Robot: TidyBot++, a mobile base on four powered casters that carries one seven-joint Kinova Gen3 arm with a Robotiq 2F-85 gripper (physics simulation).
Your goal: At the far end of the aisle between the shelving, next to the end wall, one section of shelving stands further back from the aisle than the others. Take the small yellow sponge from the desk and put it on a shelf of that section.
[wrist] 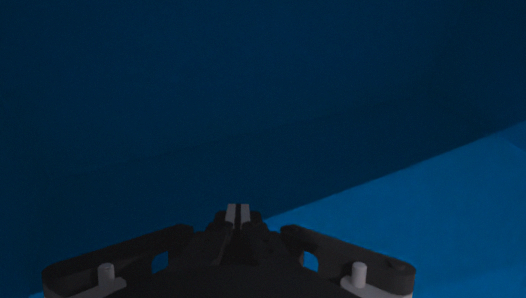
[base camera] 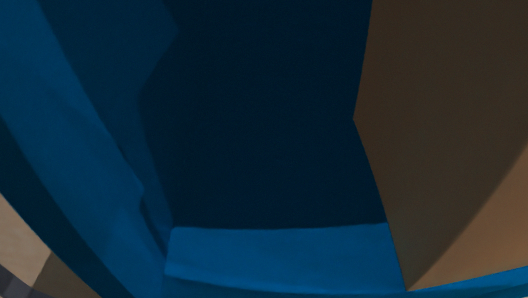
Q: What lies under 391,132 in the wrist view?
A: A blue shelving section.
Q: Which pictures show my gripper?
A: The wrist view only.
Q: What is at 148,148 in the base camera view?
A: A blue shelving section.
